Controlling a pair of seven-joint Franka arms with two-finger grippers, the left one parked.
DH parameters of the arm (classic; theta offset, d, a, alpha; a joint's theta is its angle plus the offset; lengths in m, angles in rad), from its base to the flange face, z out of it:
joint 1: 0 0.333 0 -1.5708
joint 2: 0 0 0 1.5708
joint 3: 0 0.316 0.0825 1.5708
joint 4: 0 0 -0.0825 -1.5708
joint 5: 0 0.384 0 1.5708
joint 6: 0 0 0.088 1.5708
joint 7: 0 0.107 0 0
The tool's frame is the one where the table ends.
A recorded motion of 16 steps. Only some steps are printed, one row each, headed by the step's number.
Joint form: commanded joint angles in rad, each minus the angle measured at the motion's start. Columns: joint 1, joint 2, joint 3, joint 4, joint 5, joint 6, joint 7.
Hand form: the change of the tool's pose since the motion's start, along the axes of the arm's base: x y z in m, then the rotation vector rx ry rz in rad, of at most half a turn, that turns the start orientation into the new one. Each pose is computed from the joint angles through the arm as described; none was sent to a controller.
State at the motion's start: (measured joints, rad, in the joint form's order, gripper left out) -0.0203 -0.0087 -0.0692 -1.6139 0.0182 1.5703 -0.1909
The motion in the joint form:
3: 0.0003 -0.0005 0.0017 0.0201 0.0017 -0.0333 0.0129
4: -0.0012 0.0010 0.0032 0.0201 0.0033 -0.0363 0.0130
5: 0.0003 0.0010 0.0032 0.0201 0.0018 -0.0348 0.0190
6: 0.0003 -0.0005 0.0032 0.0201 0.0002 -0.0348 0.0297
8: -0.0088 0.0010 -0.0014 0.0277 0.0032 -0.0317 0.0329
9: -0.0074 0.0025 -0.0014 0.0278 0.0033 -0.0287 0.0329
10: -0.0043 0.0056 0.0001 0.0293 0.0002 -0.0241 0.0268
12: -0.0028 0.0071 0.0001 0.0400 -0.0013 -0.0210 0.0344
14: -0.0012 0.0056 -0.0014 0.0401 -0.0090 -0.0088 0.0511
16: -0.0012 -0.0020 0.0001 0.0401 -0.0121 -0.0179 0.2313
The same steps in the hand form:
3: -0.0029 0.0016 0.0069 0.0023 0.0128 -0.0103
4: -0.0028 0.0018 0.0059 0.0042 0.0172 -0.0103
5: -0.0026 0.0024 0.0060 0.0023 0.0159 -0.0149
6: -0.0031 0.0023 0.0068 0.0003 0.0148 -0.0255
8: -0.0027 -0.0050 0.0098 0.0024 0.0055 -0.0425
9: -0.0018 -0.0042 0.0093 0.0023 0.0039 -0.0412
10: -0.0002 -0.0021 0.0087 -0.0010 0.0010 -0.0305
12: 0.0009 -0.0016 0.0131 -0.0038 -0.0110 -0.0367
14: 0.0017 -0.0025 0.0150 -0.0127 -0.0239 -0.0534
16: -0.0014 -0.0018 0.0184 -0.0190 -0.0195 -0.2320

